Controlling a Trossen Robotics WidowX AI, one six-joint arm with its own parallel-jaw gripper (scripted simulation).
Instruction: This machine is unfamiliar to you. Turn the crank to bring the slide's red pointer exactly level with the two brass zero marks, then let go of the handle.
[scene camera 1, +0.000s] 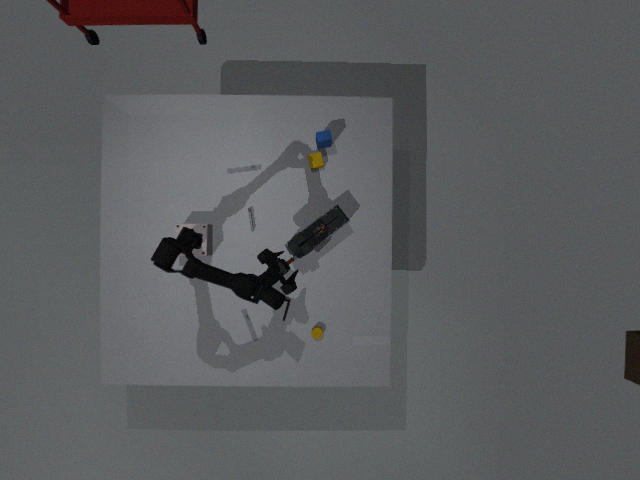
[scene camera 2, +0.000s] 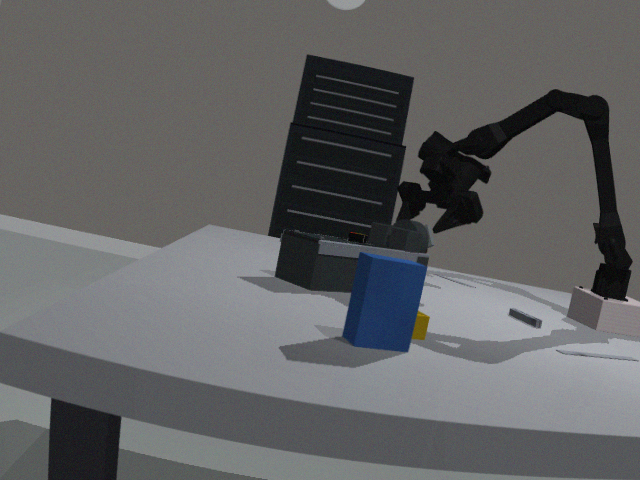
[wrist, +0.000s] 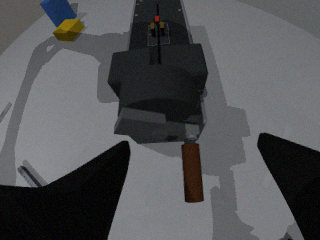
My gripper (scene camera 2: 414, 227) is open, holding nothing. Further things: a blue block (scene camera 2: 386, 293) and a brown crank handle (wrist: 193, 189).
My gripper is seen too in scene camera 1 (scene camera 1: 290, 260) and in the wrist view (wrist: 195, 143).
